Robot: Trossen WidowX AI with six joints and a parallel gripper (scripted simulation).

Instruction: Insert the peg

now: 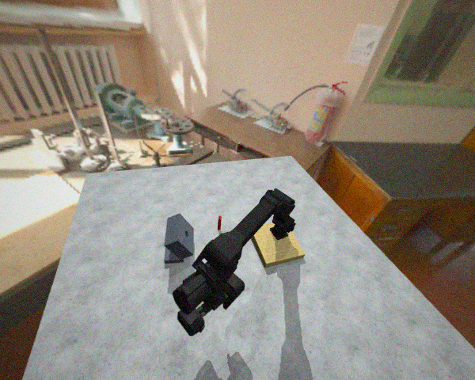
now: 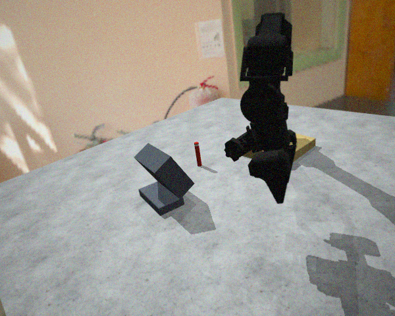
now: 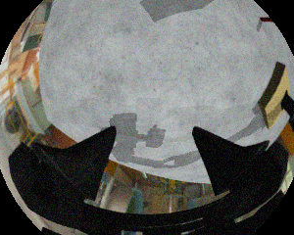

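The red round peg lies 360 mm to the right of my gripper tip, 190 mm behind it and 50 mm below it. From my gripper tip the other things lie so: grey foot plate: 340 mm to the right, 90 mm below, 20 mm ahead; then grey sloped panel: 330 mm to the right, 20 mm below, 10 mm behind.
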